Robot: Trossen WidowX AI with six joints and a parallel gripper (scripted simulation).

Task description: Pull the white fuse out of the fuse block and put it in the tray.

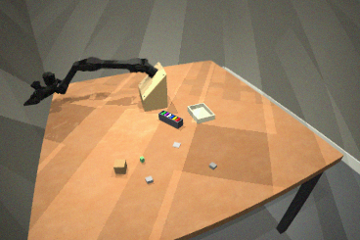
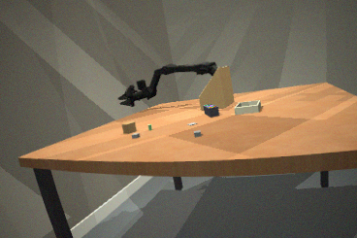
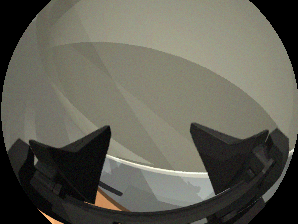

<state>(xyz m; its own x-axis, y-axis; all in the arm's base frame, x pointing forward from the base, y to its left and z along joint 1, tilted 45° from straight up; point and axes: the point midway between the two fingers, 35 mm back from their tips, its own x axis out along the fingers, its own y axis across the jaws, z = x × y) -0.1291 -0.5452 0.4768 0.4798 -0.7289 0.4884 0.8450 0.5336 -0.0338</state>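
Now: gripper tip 730 mm to the right of the white fuse, 380 mm short of it and 70 mm above it. The rest, counted from my gripper tip: white tray 900 mm to the left, 400 mm ahead, 100 mm below; then small green cube 580 mm ahead, 510 mm to the left, 90 mm below; then brown cube 590 mm ahead, 420 mm to the left, 80 mm below.
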